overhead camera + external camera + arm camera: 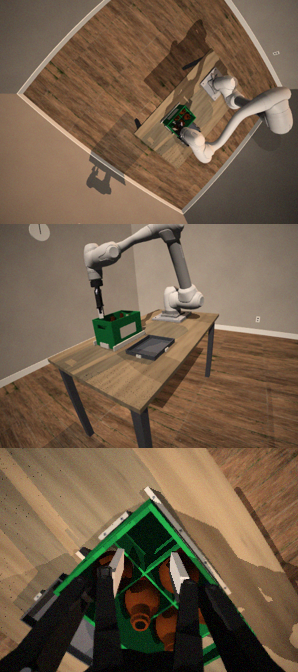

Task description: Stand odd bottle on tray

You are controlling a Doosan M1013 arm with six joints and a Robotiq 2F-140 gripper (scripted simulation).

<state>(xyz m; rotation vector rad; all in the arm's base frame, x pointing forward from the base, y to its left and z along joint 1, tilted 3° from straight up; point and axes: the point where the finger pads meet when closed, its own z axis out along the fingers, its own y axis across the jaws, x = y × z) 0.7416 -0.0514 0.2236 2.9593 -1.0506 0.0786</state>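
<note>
Right now the green crate is 13 cm below my hand, 9 cm behind it and 3 cm to the left of it. Also, from my hand: dark grey tray 31 cm to the left, 20 cm below, 11 cm behind.
</note>
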